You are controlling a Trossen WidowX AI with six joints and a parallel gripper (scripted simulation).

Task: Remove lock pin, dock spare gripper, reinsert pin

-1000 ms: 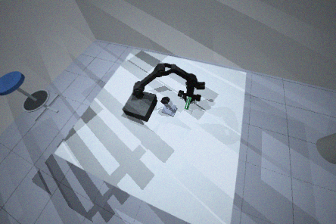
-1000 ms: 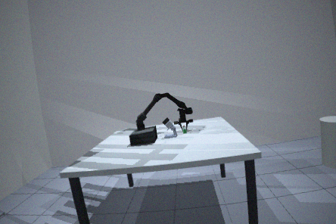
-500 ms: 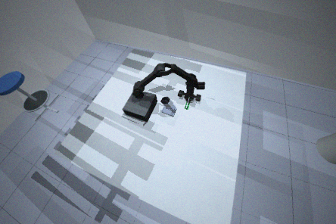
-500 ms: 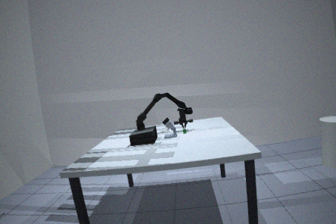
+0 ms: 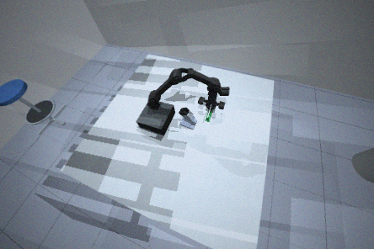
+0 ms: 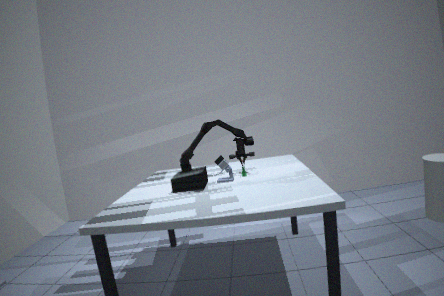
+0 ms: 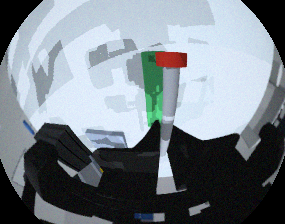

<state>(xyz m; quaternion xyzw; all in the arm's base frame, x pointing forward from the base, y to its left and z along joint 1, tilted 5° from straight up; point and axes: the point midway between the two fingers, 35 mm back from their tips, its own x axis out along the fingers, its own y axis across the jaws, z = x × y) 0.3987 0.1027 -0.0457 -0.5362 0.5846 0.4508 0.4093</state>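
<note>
The green bracket is 30 mm below my gripper tip and 10 mm to the left of it. The rest, counted from my gripper tip: mount (120 mm behind, 110 mm to the right); spare gripper (140 mm behind, 110 mm to the right, 60 mm above).
</note>
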